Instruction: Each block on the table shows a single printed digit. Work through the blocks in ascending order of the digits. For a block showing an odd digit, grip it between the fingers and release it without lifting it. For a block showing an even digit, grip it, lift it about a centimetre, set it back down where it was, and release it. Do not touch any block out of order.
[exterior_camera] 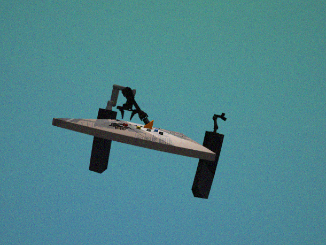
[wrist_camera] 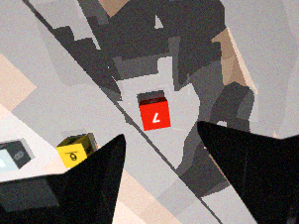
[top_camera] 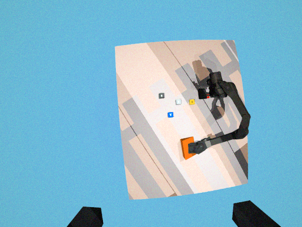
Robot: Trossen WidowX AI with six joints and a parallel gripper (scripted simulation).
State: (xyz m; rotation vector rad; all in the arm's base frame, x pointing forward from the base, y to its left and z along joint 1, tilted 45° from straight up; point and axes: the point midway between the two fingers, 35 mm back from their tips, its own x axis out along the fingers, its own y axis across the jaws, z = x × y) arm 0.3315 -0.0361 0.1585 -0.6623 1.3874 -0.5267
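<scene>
My gripper tip is now 4 cm above the red block. The rest, counted from my gripper tip: yellow block 4 cm behind, 11 cm to the left, 4 cm below; then dark block 1 cm ahead, 31 cm to the left, 4 cm below; then blue block 12 cm behind, 26 cm to the left, 4 cm below.
</scene>
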